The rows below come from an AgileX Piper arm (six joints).
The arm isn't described. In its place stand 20 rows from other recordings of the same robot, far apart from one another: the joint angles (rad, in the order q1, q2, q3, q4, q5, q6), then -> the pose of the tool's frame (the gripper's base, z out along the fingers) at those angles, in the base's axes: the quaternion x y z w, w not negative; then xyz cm.
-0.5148 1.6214 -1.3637 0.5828 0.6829 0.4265 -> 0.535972 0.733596 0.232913 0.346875 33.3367 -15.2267 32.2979
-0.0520 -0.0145 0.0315 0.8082 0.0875 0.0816 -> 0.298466 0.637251 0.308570 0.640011 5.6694 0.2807 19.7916
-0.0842 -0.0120 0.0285 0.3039 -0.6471 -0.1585 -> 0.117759 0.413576 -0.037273 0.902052 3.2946 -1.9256 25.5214
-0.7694 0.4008 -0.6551 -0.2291 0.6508 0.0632 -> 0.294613 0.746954 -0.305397 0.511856 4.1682 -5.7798 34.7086
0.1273 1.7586 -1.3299 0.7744 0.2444 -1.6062 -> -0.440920 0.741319 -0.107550 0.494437 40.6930 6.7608 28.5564
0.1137 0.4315 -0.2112 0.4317 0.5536 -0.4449 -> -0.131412 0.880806 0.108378 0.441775 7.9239 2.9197 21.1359
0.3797 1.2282 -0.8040 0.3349 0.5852 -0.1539 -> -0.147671 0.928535 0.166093 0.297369 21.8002 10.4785 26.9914
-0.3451 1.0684 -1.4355 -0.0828 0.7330 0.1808 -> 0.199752 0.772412 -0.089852 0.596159 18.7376 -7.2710 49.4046
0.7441 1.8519 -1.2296 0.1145 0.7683 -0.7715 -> -0.654306 0.743073 0.043065 0.133686 26.4820 25.3624 18.7243
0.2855 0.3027 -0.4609 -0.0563 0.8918 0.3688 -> 0.031205 0.894195 0.117208 0.430933 5.1458 1.0951 27.1587
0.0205 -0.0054 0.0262 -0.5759 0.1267 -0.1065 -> -0.224453 0.685261 -0.247283 0.647217 5.6960 -0.5096 19.5032
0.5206 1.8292 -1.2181 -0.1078 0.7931 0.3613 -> -0.111346 0.984781 0.015175 0.132581 31.6343 17.3336 19.1995
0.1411 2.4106 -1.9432 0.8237 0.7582 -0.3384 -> 0.005868 0.922837 0.310227 0.228246 51.0961 11.8947 14.6141
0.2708 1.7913 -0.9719 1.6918 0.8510 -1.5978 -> -0.237826 0.793749 0.443572 0.341535 31.9813 15.9282 20.4879
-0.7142 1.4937 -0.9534 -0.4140 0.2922 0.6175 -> 0.430673 0.801671 -0.151997 0.385671 23.4639 -21.7354 25.7813
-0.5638 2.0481 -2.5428 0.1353 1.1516 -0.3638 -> 0.081920 0.871487 -0.153938 0.458369 37.5899 -22.4399 46.3833
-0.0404 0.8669 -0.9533 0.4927 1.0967 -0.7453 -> -0.283115 0.875481 0.104607 0.377408 14.4525 3.2485 36.5156
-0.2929 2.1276 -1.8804 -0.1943 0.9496 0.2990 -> 0.247265 0.937586 -0.088997 0.227756 44.9491 -15.0478 24.3974
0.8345 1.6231 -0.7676 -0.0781 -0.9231 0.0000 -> -0.298963 0.578275 0.309769 0.693009 22.3242 25.4748 25.8428
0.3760 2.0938 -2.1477 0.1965 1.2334 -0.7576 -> -0.511017 0.820802 0.051124 0.250065 42.2959 18.5001 32.6249
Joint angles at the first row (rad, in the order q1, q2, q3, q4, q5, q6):
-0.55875 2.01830 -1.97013 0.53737 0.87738 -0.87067
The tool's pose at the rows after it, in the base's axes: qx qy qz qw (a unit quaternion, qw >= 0); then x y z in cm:
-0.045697 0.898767 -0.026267 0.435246 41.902 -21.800 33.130
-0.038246 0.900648 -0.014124 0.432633 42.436 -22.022 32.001
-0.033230 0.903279 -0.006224 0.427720 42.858 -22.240 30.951
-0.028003 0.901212 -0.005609 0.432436 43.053 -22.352 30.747
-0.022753 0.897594 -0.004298 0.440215 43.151 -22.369 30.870
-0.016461 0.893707 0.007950 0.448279 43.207 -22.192 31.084
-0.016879 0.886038 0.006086 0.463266 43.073 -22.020 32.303
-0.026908 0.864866 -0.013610 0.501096 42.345 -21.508 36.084
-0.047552 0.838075 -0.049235 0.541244 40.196 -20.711 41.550
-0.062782 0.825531 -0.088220 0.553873 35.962 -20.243 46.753
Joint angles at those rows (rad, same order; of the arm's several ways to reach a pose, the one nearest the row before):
-0.55874 2.03041 -1.97015 0.57119 0.86001 -0.87066
-0.55875 2.05653 -1.97018 0.59129 0.85383 -0.87066
-0.55874 2.07963 -1.97015 0.60067 0.84945 -0.87066
-0.55874 2.08616 -1.97010 0.61134 0.83460 -0.87067
-0.55875 2.08620 -1.97015 0.62683 0.82153 -0.87067
-0.55874 2.08424 -1.97015 0.65905 0.82349 -0.86976
-0.55876 2.07048 -1.98571 0.67434 0.82233 -0.86978
-0.55875 2.02633 -2.03744 0.68450 0.82115 -0.86978
-0.56962 1.95145 -2.10820 0.67089 0.84656 -0.86979
-0.61734 1.85079 -2.16203 0.62852 0.93688 -0.85690

